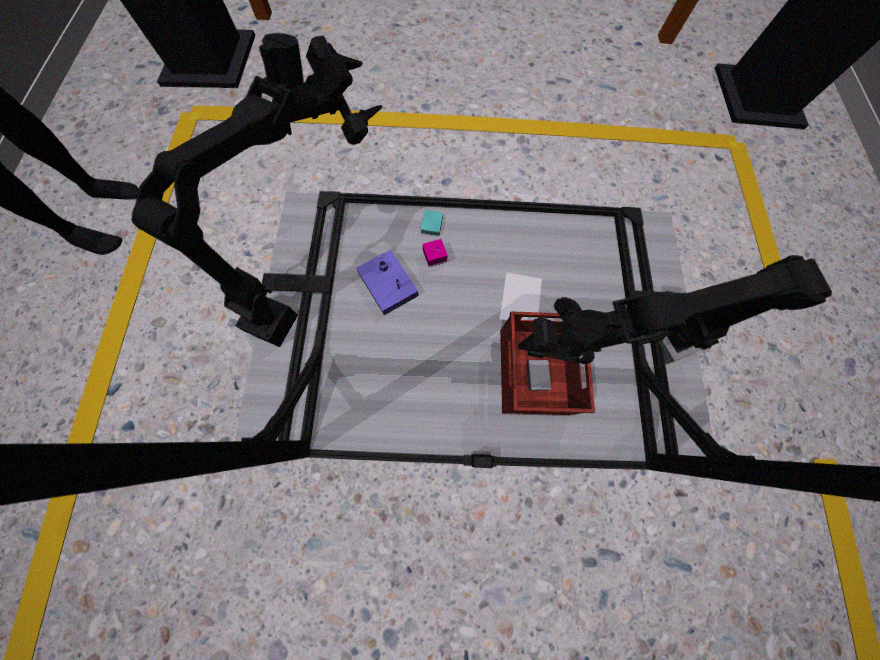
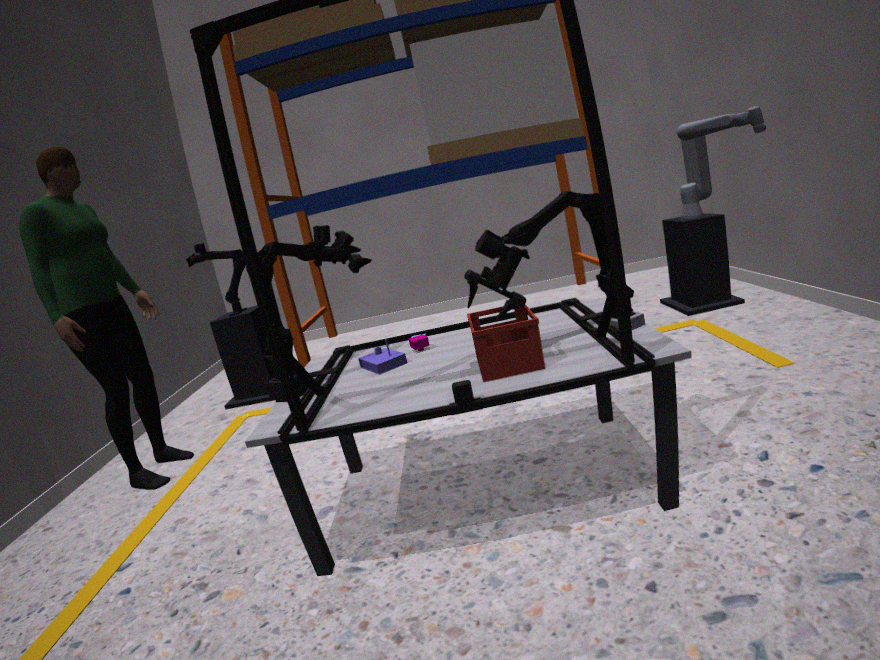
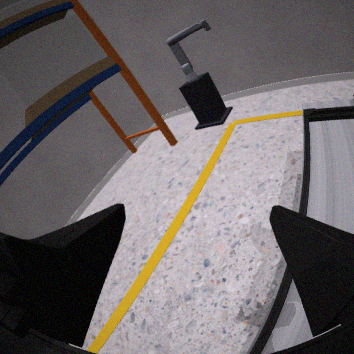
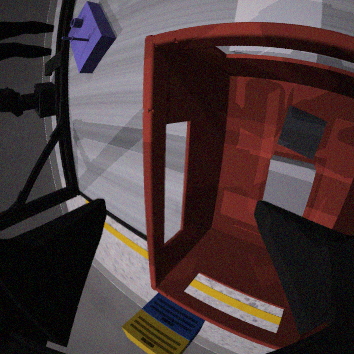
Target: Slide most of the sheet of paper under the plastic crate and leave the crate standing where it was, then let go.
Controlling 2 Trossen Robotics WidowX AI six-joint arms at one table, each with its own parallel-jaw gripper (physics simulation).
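Observation:
The red plastic crate [image 1: 507,369] [image 2: 508,356] [image 4: 148,150] stands upright on the table's right half. A grey block [image 1: 538,375] [image 4: 290,185] and a dark block [image 4: 302,132] are inside it. The white sheet of paper [image 1: 522,287] [image 4: 277,11] lies flat behind the crate; its near end meets the crate's back side, and whether any lies underneath is hidden. My right gripper [image 1: 555,348] [image 2: 486,312] [image 4: 183,208] is open and empty above the crate, at about rim height. My left gripper [image 1: 371,85] [image 2: 364,255] [image 3: 200,213] is open and empty, raised beyond the table's back edge.
A purple block with knobs [image 1: 387,287] [image 2: 382,361] [image 4: 92,42] lies on the table's left half. A magenta block [image 1: 435,253] [image 2: 418,343] and a teal block [image 1: 431,222] lie behind it. Black frame bars [image 1: 479,204] edge the table.

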